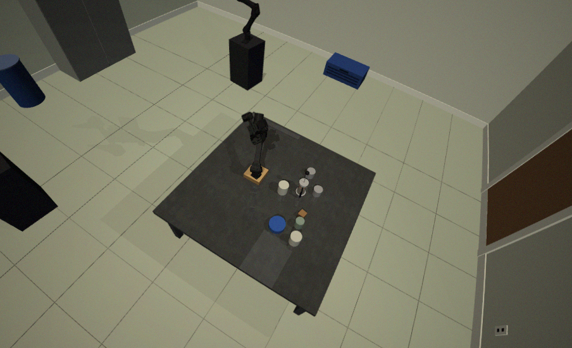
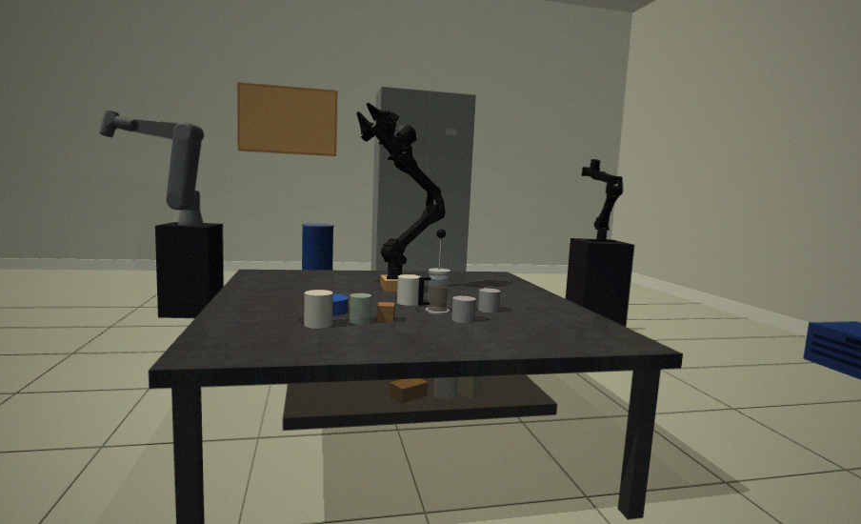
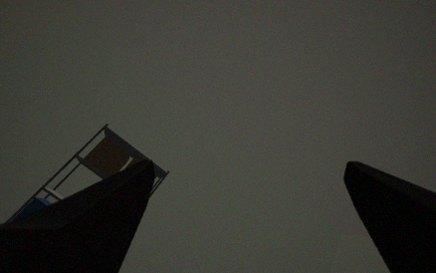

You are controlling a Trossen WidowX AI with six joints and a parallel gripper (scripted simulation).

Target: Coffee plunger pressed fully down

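My gripper tip is now 330 mm short of the coffee press, 260 mm to the right of it and 560 mm above it. Round my gripper tip: blue disc 350 mm ahead, 80 mm to the right, 670 mm below; pale green cup 470 mm ahead, 30 mm to the left, 650 mm below; brown cube 450 mm ahead, 100 mm to the left, 670 mm below.
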